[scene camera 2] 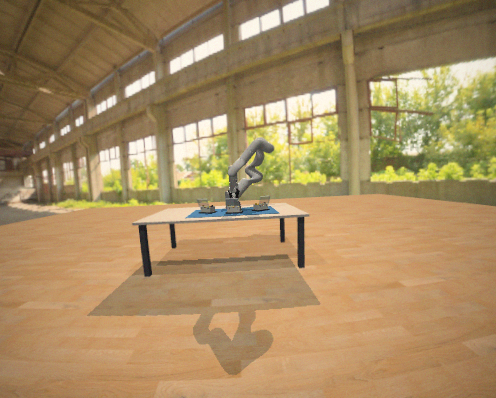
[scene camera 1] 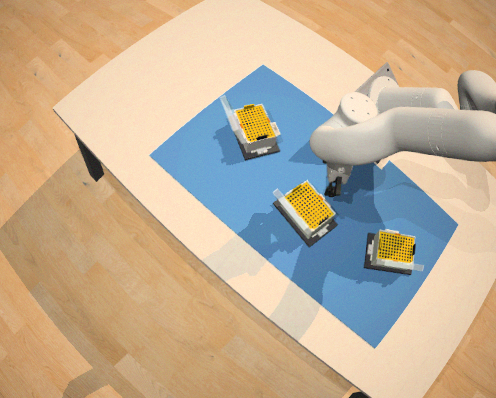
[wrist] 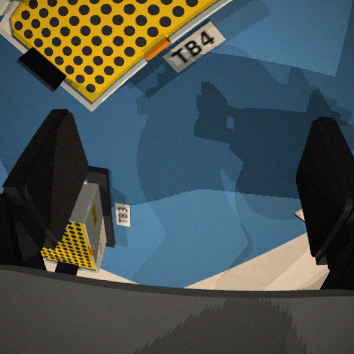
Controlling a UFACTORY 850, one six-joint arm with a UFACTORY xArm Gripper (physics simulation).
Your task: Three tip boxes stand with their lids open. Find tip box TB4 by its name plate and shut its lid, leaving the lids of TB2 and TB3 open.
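Tip box TB4 [scene camera 1: 311,206] [scene camera 2: 233,210] is the middle box, with yellow tip rack and translucent lid [scene camera 1: 278,194] standing open on its left side in scene camera 1. Its name plate [wrist: 195,46] reads TB4 in the wrist view. TB3 [scene camera 1: 396,247] [wrist: 75,245] stands at the lower right in scene camera 1, its plate [wrist: 123,214] legible; TB2 [scene camera 1: 256,124] stands at the upper left. Their lids [scene camera 1: 418,267] [scene camera 1: 227,111] are open. My gripper [scene camera 1: 333,188] [wrist: 190,140] is open and empty, above and beside TB4, on the side away from its lid.
The boxes stand on a blue mat [scene camera 1: 200,165] on a pale table [scene camera 1: 150,75]. The arm [scene camera 1: 425,132] reaches in from the right in scene camera 1, over its base plate [scene camera 1: 388,72] at the table's back. Shadows of the arm lie around TB4.
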